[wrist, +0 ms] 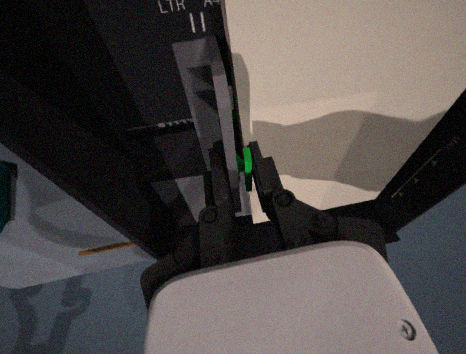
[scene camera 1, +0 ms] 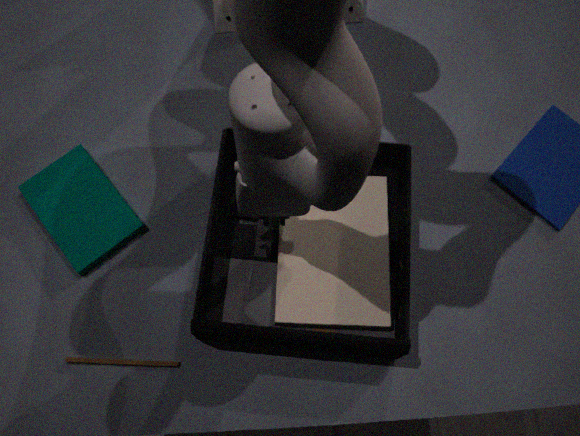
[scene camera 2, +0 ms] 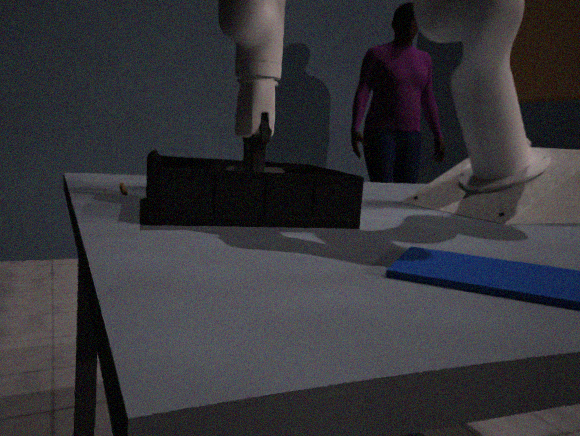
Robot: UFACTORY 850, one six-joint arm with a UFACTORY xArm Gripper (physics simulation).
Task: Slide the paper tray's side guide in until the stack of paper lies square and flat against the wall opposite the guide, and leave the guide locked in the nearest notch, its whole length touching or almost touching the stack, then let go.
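The black paper tray (scene camera 1: 300,343) (scene camera 2: 200,200) stands on the table. The cream stack of paper (scene camera 1: 325,295) (wrist: 320,60) lies flat in it, its right edge along the right wall and looking square to it; any thin gap there is too dark to tell. The grey side guide (scene camera 1: 263,241) (wrist: 223,107) stands upright at the stack's left edge, touching or almost touching it where it shows. My gripper (scene camera 2: 254,161) (wrist: 236,159) is shut on the guide, with its green tab (wrist: 247,162) between the fingers. The arm hides the guide's rear part in scene camera 1; the notch engagement is hidden.
A green slab (scene camera 1: 82,210) lies left of the tray, and a blue slab (scene camera 1: 545,167) (scene camera 2: 480,275) lies to its right. A thin orange-brown stick (scene camera 1: 122,362) (scene camera 2: 123,188) (wrist: 106,248) lies near the table's front edge. A person (scene camera 2: 400,90) stands behind the table.
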